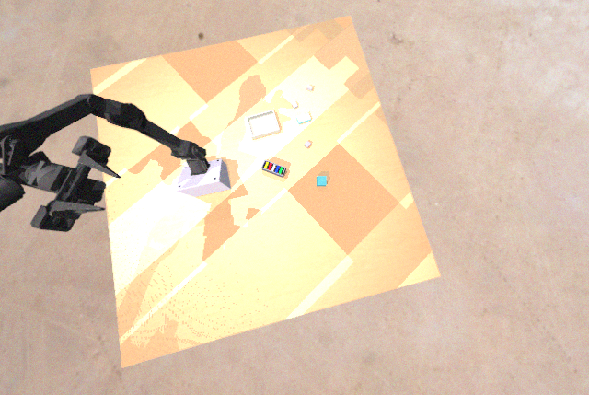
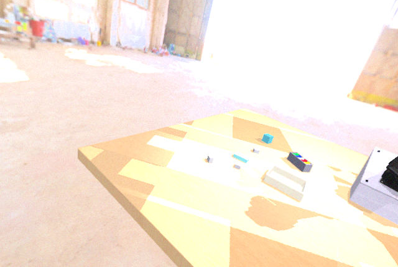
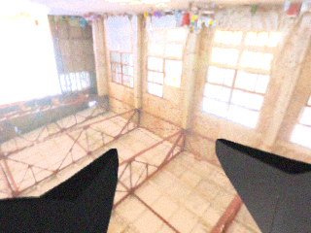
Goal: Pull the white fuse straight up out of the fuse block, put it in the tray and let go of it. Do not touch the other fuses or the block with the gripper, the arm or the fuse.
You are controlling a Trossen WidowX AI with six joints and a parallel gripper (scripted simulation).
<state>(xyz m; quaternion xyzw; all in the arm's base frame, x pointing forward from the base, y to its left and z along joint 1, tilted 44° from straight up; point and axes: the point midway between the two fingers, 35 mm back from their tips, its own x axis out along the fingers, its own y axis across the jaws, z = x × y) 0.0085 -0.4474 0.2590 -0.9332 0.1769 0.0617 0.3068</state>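
Now: the white fuse 300 mm ahead of my gripper tip, 150 mm to the left of it and 600 mm below it. Round my gripper tip: tray: 270 mm ahead, 370 mm to the left, 620 mm below; cyan cube: 500 mm ahead, 70 mm to the left, 600 mm below; flat cyan block: 460 mm ahead, 380 mm to the left, 620 mm below.
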